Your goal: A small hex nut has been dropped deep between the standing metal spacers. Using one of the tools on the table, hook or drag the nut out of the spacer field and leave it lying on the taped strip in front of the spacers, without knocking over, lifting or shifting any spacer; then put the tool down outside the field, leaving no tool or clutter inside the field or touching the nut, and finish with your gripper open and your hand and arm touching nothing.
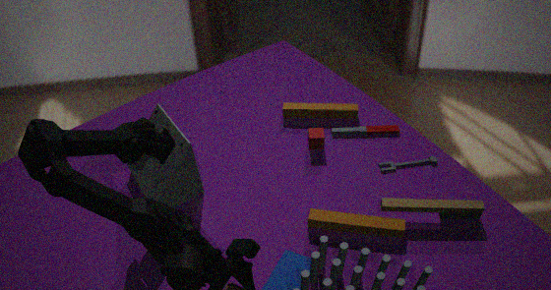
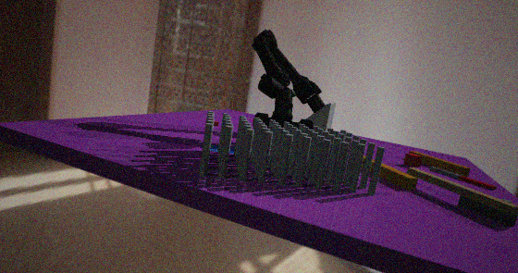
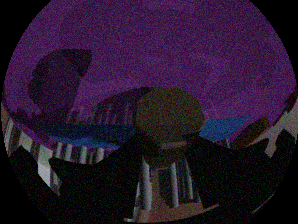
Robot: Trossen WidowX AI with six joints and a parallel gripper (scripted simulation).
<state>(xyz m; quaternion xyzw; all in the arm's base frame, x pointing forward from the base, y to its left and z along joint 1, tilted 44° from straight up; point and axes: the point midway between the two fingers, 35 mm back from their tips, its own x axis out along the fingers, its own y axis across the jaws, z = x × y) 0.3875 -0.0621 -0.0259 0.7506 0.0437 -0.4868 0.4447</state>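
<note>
Right now my gripper tip is 60 mm short of the blue taped strip, 20 mm above it and 10 mm to the left of it. From my gripper tip the other things lie so: red block (390 mm to the left, 300 mm behind); then small red thing (350 mm to the right, 210 mm behind, 10 mm below); then thin rod (90 mm ahead, 50 mm to the left).
</note>
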